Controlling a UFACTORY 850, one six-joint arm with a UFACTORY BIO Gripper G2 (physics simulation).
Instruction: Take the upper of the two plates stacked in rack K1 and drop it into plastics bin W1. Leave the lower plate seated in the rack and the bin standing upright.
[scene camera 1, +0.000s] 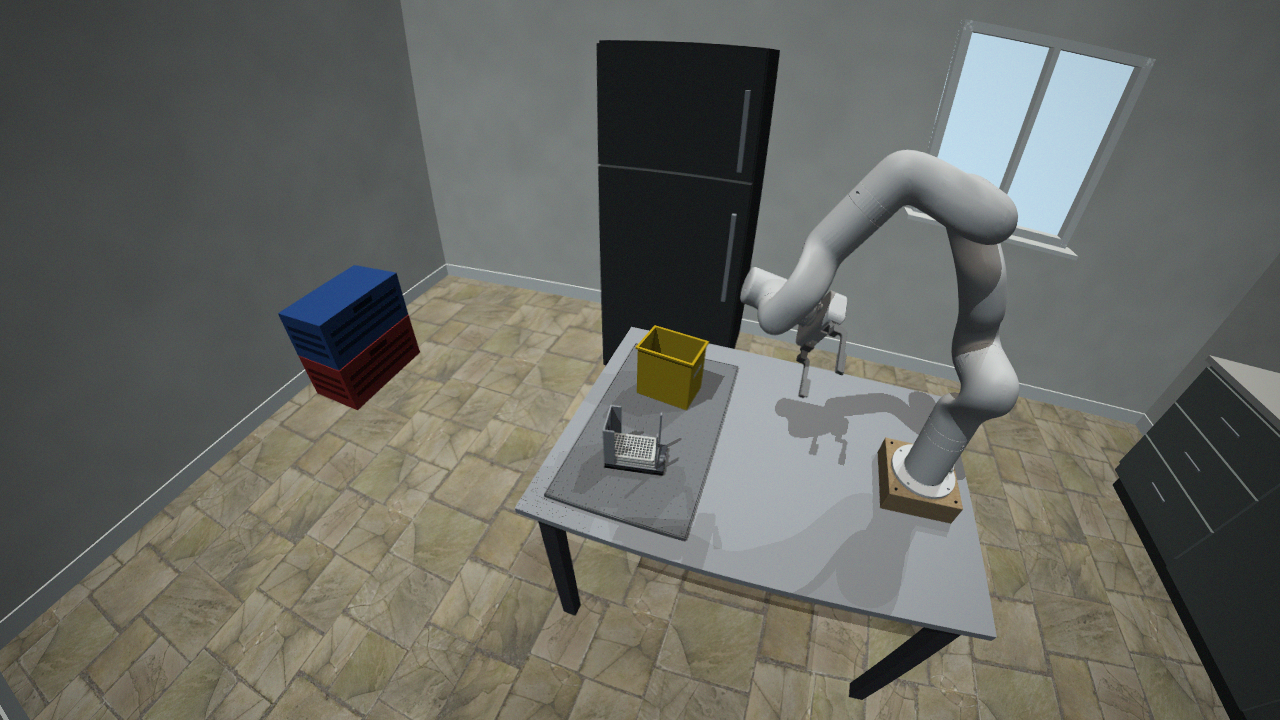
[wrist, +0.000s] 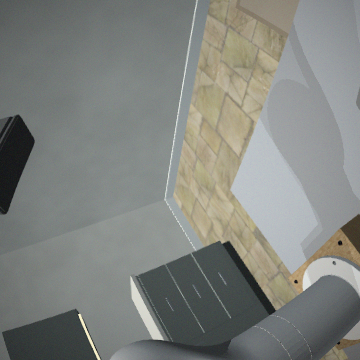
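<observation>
Rack K1 (scene camera 1: 612, 424) stands on the grey mat, with a tall panel at its left and a thin post at its right. The upper plate (scene camera 1: 636, 445), pale with a grid of wells, lies flat in the rack; the lower plate beneath it is too small to make out clearly. The yellow bin W1 (scene camera 1: 667, 381) stands upright and open-topped on the mat, behind the rack. My gripper (scene camera 1: 822, 383) is open, its two fingers wide apart and empty. It hangs above the table, to the right of the bin and rack. The wrist view does not show the rack, plates or bin.
The grey mat (scene camera 1: 572, 490) covers the left part of the table (scene camera 1: 760, 546) (wrist: 265, 200). The arm's wooden base block (scene camera 1: 919, 507) stands at the right. A black fridge (scene camera 1: 675, 232) stands behind the table. Blue and red crates stand on the floor at the left.
</observation>
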